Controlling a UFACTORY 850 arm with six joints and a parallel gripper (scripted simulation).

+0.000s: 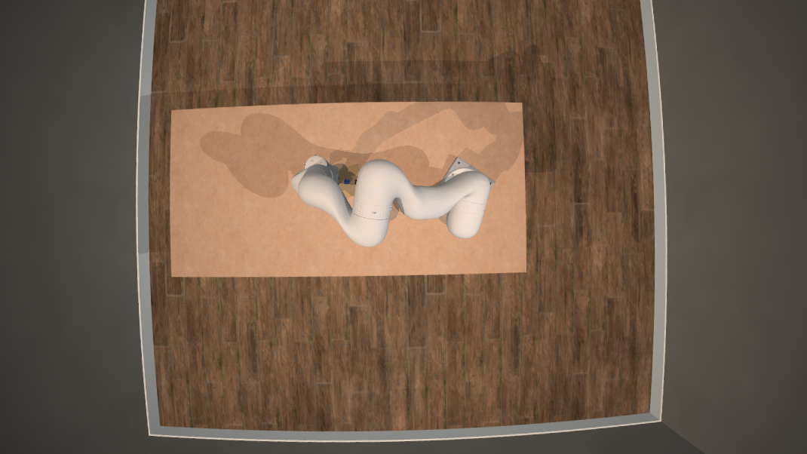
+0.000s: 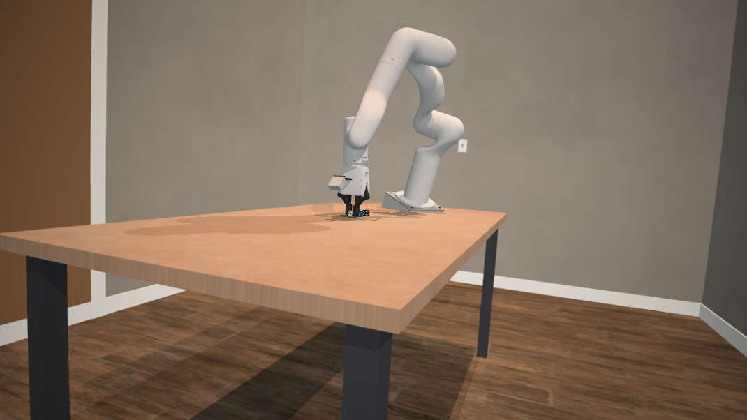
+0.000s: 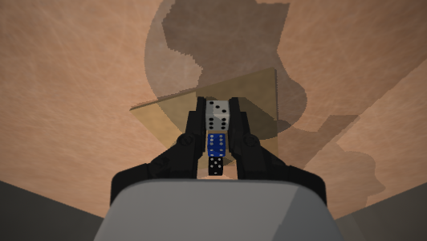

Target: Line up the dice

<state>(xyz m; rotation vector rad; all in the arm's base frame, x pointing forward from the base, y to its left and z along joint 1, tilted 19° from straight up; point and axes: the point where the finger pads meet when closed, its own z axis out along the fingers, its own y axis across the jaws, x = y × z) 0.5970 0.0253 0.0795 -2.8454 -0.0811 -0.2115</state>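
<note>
Right now my hand is 10 mm above the white die. Also, from my hand: black die (100 mm behind, 20 mm below, 10 mm to the right); blue die (50 mm behind, 20 mm below); mat (50 mm behind, 30 mm below).
</note>
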